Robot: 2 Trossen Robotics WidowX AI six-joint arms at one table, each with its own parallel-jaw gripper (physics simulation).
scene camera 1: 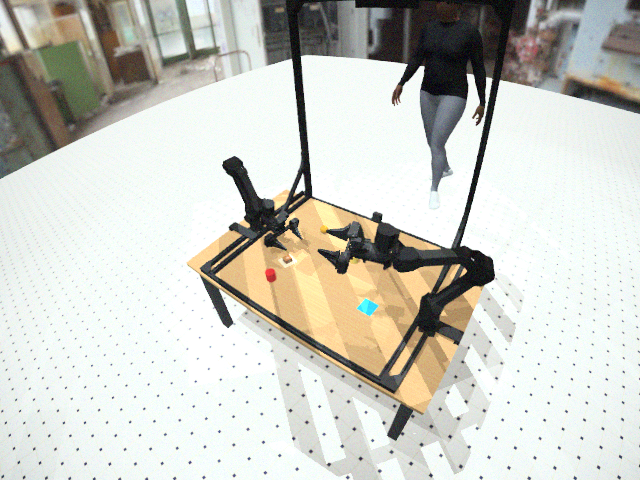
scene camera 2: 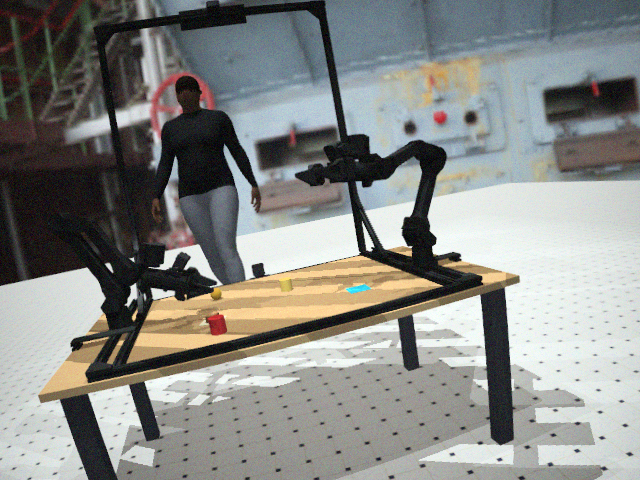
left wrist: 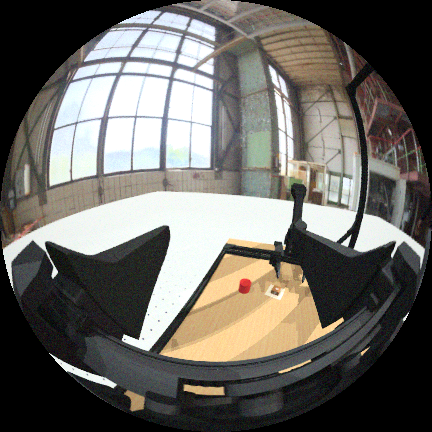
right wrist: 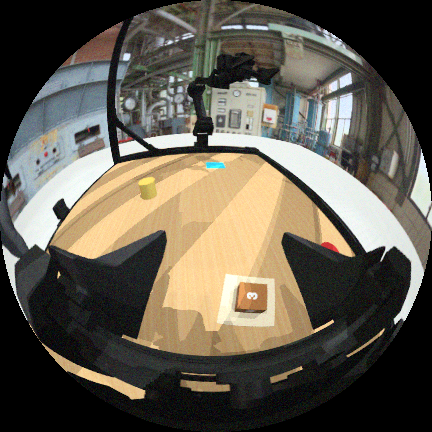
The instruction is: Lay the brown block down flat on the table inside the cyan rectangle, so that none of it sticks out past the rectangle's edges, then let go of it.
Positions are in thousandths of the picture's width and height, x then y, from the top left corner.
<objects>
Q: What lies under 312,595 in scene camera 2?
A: My right gripper.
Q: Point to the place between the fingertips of my left gripper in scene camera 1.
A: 504,501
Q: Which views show my left gripper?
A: Scene camera 1, scene camera 2, the left wrist view and the right wrist view: all of them.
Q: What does my left gripper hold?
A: Nothing.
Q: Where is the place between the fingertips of my left gripper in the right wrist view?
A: At 619,145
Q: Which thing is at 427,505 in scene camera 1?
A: My right gripper.
</objects>
